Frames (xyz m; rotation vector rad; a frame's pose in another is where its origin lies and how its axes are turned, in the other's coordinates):
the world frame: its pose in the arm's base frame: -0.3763 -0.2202 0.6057 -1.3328 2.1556 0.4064
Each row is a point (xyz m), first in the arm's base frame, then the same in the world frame.
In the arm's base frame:
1: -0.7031 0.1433 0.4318
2: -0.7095 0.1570 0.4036
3: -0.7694 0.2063 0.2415
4: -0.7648 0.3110 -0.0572
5: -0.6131 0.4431 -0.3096
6: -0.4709 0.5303 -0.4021
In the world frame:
1: -0.0424 0.4633 0.2297
2: -0.0328 0.4763 0.2573
3: 0.0510 0.5582 0.3935
4: 0.1560 0.6134 0.6870
5: 0.1627 0.5486 1.0032
6: 0.1077 0.4658 1.1659

